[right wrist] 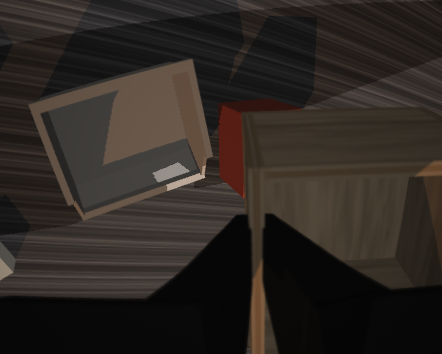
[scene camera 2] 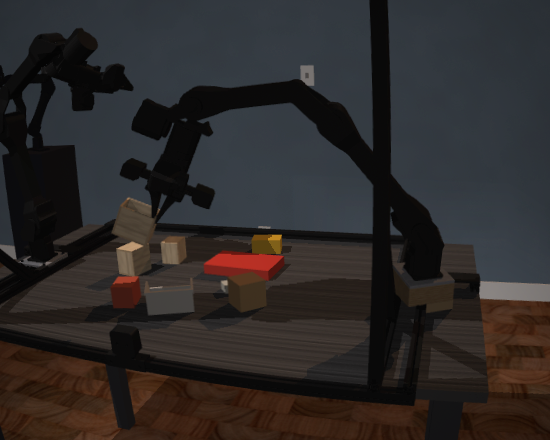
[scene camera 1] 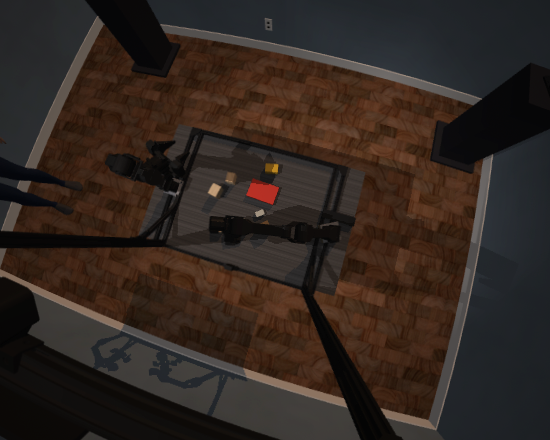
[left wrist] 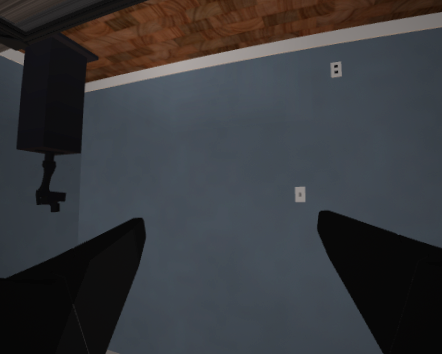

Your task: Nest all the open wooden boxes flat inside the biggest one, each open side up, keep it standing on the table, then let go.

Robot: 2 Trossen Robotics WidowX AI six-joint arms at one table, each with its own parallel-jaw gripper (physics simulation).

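A light wooden open box [scene camera 2: 134,222] [right wrist: 340,140] hangs tilted in the air, its open side roughly up. My right gripper [scene camera 2: 156,219] [right wrist: 254,228] is shut on one wall of it. A grey-sided open box [scene camera 2: 170,302] [right wrist: 142,122] stands on the table, open side up; it lies left of the held box in the right wrist view. In scene camera 1 both boxes are hidden by the right arm. My left gripper [left wrist: 232,223] is open and empty, high at the left, away from the boxes.
A red block [scene camera 2: 126,292] [right wrist: 231,145] stands beside the grey box. Two pale wooden blocks [scene camera 1: 215,190] [scene camera 2: 133,259], [scene camera 1: 230,178] [scene camera 2: 173,250], a red slab [scene camera 1: 262,192] [scene camera 2: 245,265], a yellow block [scene camera 1: 271,168] [scene camera 2: 267,244], a brown block [scene camera 2: 247,292] and a small white block [scene camera 1: 259,213] are around.
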